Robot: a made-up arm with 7 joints. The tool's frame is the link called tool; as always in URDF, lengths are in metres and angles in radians. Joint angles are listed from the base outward.
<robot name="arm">
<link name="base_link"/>
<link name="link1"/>
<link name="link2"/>
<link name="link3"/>
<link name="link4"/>
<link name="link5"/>
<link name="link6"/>
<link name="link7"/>
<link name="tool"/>
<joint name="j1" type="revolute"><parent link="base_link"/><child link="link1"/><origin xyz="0.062 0.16 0.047" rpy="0 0 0"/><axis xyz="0 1 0"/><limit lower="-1.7" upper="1.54"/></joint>
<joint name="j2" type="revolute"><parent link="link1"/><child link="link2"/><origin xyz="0.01 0.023 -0.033" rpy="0 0 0"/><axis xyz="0.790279 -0.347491 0.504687"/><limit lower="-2.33" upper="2.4"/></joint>
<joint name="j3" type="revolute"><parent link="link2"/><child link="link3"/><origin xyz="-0.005 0.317 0.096" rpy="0 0 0"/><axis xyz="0 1 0"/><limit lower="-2.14" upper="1.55"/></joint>
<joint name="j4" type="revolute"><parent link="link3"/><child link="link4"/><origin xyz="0.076 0.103 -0.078" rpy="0 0 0"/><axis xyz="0 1 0"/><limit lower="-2.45" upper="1.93"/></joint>
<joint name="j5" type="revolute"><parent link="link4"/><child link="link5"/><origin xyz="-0.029 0.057 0.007" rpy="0 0 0"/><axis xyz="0.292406 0.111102 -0.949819"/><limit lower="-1.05" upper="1.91"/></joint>
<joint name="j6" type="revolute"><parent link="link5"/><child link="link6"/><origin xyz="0.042 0.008 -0.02" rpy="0 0 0"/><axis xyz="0.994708 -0.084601 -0.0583"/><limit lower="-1.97" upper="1.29"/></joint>
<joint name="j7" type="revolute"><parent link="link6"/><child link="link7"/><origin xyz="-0.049 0.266 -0.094" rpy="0 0 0"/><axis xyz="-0.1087 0.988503 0.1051"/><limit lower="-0.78" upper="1.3"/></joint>
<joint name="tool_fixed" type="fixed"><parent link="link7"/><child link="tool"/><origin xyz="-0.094 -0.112 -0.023" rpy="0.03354 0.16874 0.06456"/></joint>
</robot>
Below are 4 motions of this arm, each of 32 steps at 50 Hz.
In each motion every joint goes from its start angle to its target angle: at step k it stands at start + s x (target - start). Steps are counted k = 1, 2, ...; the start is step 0. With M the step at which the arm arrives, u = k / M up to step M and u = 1 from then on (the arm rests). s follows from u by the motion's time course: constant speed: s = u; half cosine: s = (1 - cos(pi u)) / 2; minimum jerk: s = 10 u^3 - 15 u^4 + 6 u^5.
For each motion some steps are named. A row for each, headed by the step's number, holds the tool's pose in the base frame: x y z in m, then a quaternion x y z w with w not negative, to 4 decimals.
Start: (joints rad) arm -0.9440 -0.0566 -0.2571 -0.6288 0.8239 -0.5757 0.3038
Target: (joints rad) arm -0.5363 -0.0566 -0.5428 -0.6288 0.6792 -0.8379 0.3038
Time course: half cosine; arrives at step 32
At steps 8, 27, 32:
8: 0.2846 0.8218 0.1033 0.1842 -0.4371 -0.2690 0.8383
27: 0.3215 0.7907 0.0457 0.0543 -0.3710 -0.3430 0.8612
32: 0.3235 0.7880 0.0413 0.0445 -0.3660 -0.3481 0.8619

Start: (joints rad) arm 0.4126 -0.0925 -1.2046 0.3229 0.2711 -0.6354 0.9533
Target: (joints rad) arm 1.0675 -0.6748 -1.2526 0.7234 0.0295 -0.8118 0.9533
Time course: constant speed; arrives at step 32
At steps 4, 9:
4: 0.1674 0.7738 -0.1352 -0.2535 0.4590 -0.2247 0.8213
9: 0.1301 0.7522 -0.1966 -0.3307 0.5200 -0.2210 0.7559

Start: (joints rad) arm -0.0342 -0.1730 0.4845 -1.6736 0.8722 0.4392 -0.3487
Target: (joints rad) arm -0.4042 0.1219 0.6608 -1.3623 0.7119 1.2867 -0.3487
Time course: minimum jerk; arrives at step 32
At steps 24, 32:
24: -0.0359 0.8440 0.1468 0.7171 -0.5747 0.0021 0.3944
32: -0.0692 0.8295 0.1540 0.7460 -0.5590 0.0255 0.3611

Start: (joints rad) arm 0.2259 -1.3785 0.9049 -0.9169 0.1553 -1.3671 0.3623
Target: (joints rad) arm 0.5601 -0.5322 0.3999 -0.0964 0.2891 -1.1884 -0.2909
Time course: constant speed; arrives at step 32
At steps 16, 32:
16: -0.1821 0.4761 -0.3431 -0.7391 0.5683 -0.0870 0.3510
32: -0.1965 0.5858 -0.1890 -0.6057 0.5445 0.1025 0.5710

